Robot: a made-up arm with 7 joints. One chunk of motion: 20 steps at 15 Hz.
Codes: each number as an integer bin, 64 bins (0 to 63) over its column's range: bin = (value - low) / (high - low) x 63, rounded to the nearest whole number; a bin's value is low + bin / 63 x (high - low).
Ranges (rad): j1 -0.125..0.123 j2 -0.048..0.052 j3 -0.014..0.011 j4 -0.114..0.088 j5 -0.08..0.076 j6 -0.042..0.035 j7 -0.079..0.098
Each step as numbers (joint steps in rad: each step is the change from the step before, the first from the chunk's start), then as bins.
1 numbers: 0.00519 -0.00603 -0.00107 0.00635 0.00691 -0.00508 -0.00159
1 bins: 33 26 33 38 35 30 28
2 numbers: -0.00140 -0.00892 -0.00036 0.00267 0.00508 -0.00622 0.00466
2 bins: 31 25 34 36 34 29 30
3 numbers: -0.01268 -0.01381 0.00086 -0.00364 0.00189 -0.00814 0.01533
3 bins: 29 22 37 34 33 28 34
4 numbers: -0.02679 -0.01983 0.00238 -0.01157 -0.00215 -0.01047 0.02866
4 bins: 25 18 41 32 31 26 38
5 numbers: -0.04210 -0.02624 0.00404 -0.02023 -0.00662 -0.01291 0.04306
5 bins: 21 14 45 29 30 24 43
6 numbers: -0.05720 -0.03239 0.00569 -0.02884 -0.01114 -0.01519 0.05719
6 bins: 17 10 50 27 28 22 48
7 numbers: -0.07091 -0.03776 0.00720 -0.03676 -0.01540 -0.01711 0.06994
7 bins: 14 6 53 24 26 20 53
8 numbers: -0.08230 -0.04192 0.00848 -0.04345 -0.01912 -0.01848 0.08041
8 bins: 11 4 57 22 25 19 57
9 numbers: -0.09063 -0.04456 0.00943 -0.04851 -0.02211 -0.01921 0.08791
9 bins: 9 2 59 20 23 19 59
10 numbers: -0.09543 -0.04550 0.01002 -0.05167 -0.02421 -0.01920 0.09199
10 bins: 8 2 61 19 23 19 61
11 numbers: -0.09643 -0.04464 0.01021 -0.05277 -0.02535 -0.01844 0.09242
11 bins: 7 2 61 19 22 19 61
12 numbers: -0.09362 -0.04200 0.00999 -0.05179 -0.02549 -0.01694 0.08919
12 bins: 8 4 60 19 22 21 60
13 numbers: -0.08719 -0.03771 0.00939 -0.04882 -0.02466 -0.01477 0.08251
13 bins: 10 6 59 20 22 22 57
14 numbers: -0.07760 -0.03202 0.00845 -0.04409 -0.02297 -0.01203 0.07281
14 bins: 12 10 57 22 23 25 54
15 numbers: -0.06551 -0.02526 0.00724 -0.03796 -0.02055 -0.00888 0.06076
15 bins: 15 14 54 24 24 27 50
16 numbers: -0.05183 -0.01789 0.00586 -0.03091 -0.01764 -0.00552 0.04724
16 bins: 19 19 50 26 25 30 45
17 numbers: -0.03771 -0.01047 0.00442 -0.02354 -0.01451 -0.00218 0.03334
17 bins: 22 24 46 28 26 33 40
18 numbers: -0.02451 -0.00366 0.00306 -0.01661 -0.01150 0.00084 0.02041
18 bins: 26 28 43 30 28 35 35
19 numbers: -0.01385 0.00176 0.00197 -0.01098 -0.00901 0.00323 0.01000
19 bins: 28 31 40 32 29 37 32
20 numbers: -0.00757 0.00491 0.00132 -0.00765 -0.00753 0.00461 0.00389
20 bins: 30 33 39 33 29 38 30
